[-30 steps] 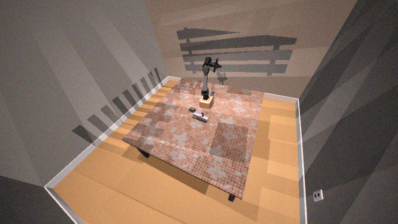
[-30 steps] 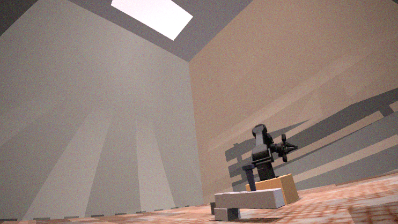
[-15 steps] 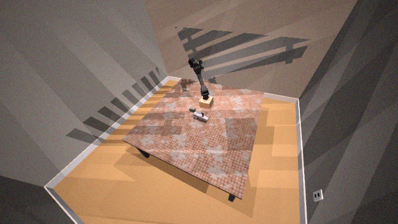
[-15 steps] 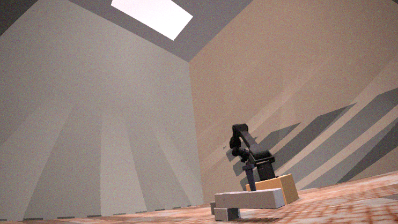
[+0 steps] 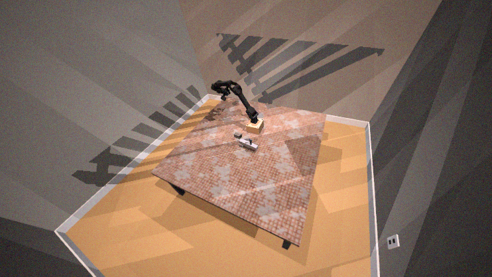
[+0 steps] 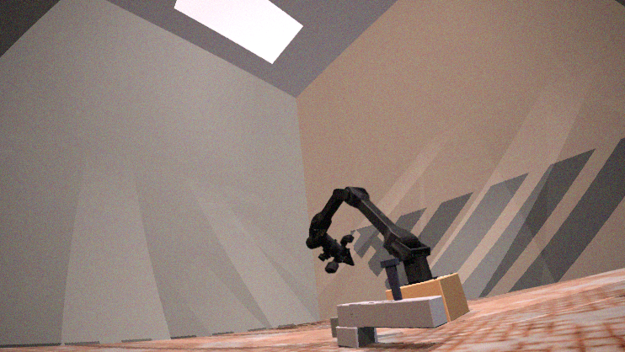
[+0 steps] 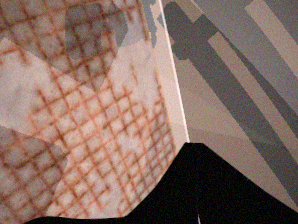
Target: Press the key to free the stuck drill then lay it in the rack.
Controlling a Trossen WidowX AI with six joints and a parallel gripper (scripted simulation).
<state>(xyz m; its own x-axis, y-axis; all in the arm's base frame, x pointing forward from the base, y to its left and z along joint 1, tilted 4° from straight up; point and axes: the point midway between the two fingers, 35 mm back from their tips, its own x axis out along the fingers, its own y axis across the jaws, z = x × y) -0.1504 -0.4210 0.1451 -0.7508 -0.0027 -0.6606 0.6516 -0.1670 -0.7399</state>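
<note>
The dark key lies 430 mm ahead of my gripper tip, 550 mm to the left of it and 120 mm below it. From my gripper tip the other things lie so: dark block: 360 mm ahead, 340 mm to the left, 200 mm below; grey block: 430 mm ahead, 510 mm to the left, 180 mm below; drill: 430 mm ahead, 490 mm to the left, 170 mm below.
</note>
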